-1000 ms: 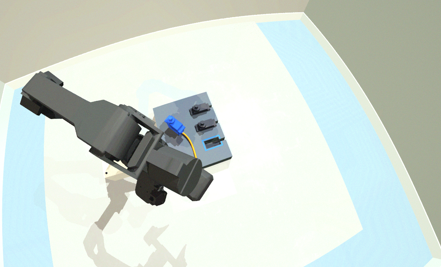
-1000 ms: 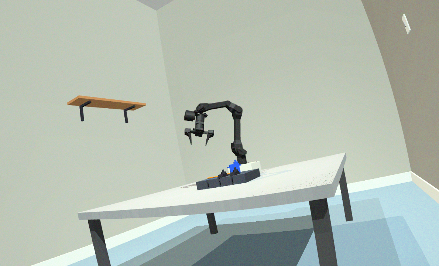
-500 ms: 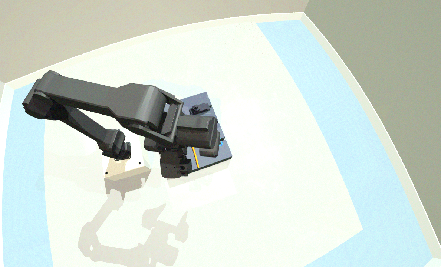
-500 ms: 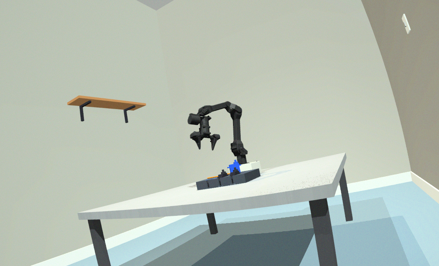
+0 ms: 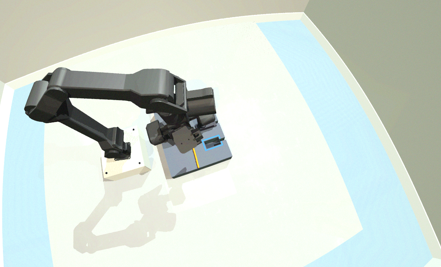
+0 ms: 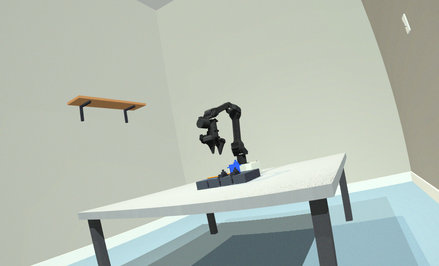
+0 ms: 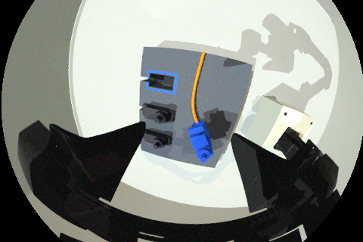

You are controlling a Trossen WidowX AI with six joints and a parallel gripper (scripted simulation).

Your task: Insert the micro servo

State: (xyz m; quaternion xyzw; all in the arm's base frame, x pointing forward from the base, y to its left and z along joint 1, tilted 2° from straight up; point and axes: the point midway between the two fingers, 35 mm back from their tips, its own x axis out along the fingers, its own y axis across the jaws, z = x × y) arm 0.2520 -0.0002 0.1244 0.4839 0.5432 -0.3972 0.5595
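Right now the dark grey deck is 30 mm behind my gripper tip, 50 mm to the left of it and 160 mm below it.
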